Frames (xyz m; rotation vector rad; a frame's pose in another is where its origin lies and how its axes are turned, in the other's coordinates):
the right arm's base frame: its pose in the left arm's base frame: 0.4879 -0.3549 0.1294 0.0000 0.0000 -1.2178
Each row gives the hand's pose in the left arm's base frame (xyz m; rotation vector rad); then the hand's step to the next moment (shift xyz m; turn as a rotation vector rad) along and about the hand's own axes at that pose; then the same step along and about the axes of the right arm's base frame.
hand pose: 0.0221 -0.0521 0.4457 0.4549 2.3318 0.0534
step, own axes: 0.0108 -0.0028 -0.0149 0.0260 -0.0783 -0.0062
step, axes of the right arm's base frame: -0.0086 -0.0162 0.0030 0.0442 -0.0648 -0.0264
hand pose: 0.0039 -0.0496 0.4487 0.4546 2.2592 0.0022
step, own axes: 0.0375 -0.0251 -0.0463 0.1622 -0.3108 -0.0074
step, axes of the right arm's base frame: -0.0180 -0.0621 0.0000 0.1520 -0.2730 -0.1591
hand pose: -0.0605 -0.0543 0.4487 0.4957 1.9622 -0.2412
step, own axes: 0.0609 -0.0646 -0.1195 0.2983 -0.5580 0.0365
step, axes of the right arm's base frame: -0.0535 -0.1388 -0.0068 0.3024 -0.4604 -0.3135
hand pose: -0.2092 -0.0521 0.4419 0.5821 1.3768 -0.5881
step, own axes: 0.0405 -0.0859 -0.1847 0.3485 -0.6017 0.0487
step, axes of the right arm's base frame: -0.1239 -0.1545 -0.0625 0.3365 -0.4902 -0.3637
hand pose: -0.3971 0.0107 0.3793 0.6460 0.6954 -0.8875
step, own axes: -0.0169 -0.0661 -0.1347 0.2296 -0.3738 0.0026
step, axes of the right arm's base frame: -0.1066 -0.0672 -0.0832 0.1948 -0.3009 -0.2529
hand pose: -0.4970 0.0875 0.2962 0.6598 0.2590 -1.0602
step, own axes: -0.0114 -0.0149 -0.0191 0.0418 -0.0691 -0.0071
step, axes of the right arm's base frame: -0.0199 -0.0101 -0.0148 0.0314 -0.0534 -0.0523
